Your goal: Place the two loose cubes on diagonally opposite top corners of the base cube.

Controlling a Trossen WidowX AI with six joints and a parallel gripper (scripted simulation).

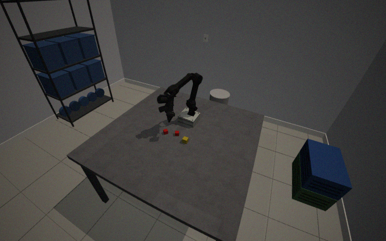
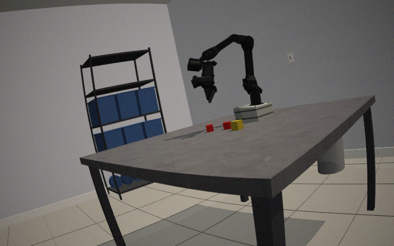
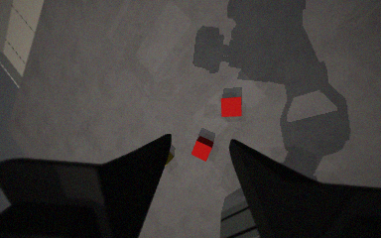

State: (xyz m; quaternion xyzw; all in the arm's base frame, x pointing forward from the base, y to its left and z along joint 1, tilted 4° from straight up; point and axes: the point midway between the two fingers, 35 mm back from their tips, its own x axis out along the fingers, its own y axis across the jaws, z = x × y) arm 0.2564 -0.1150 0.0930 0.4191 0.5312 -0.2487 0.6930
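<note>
Now: gripper tip 2 cm past the red cube, 6 cm to the right of it and 13 cm above it. The rest, counted from my gripper tip: yellow cube 3 cm ahead, 16 cm to the left, 13 cm below.
</note>
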